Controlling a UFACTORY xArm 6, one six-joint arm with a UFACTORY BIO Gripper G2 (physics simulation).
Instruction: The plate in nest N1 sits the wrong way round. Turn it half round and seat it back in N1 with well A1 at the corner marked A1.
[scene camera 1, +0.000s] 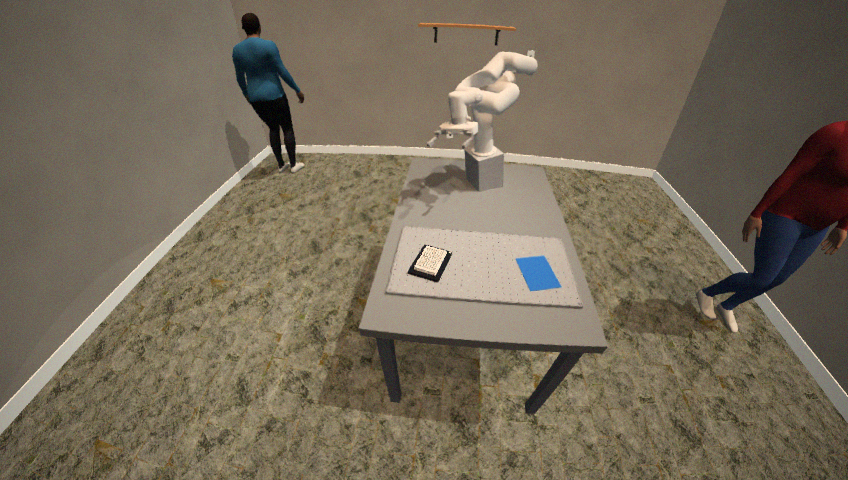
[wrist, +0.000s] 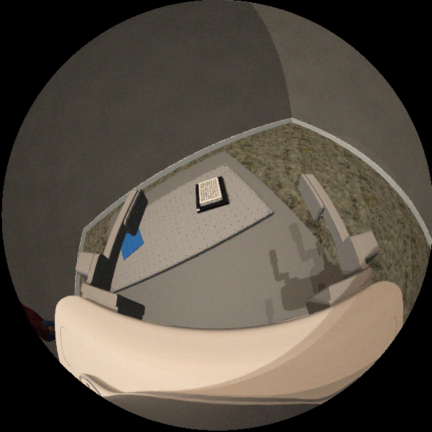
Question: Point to my gripper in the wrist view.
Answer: At 220, 184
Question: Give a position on a blue rectangle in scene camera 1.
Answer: At 538, 274
